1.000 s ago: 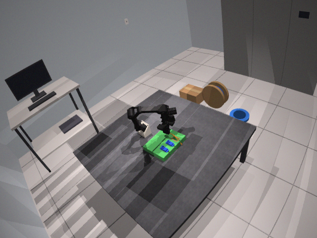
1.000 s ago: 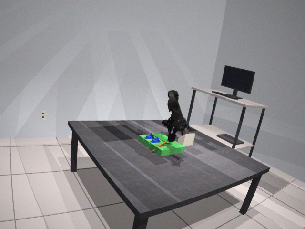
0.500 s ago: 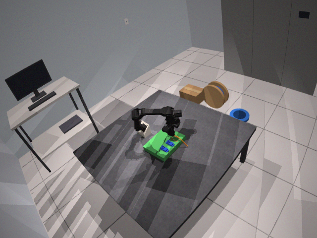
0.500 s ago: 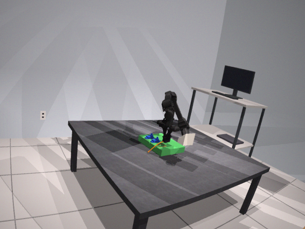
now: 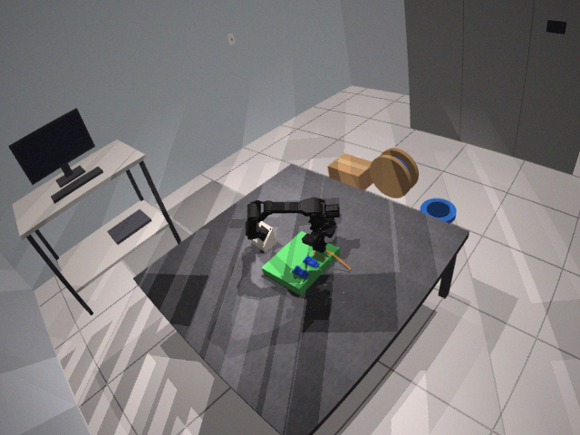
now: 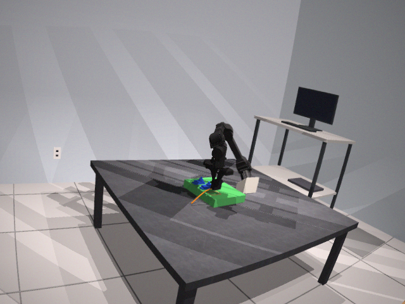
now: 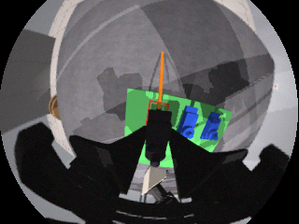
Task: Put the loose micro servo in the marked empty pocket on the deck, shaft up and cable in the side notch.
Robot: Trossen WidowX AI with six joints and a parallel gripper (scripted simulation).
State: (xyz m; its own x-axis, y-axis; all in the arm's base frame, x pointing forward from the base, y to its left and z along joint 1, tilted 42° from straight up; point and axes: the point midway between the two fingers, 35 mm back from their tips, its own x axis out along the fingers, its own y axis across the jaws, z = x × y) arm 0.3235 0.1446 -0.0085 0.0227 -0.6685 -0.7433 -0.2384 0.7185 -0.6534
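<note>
My gripper tip is 110 mm past the green deck, 90 mm to the left of it and 100 mm above it.
</note>
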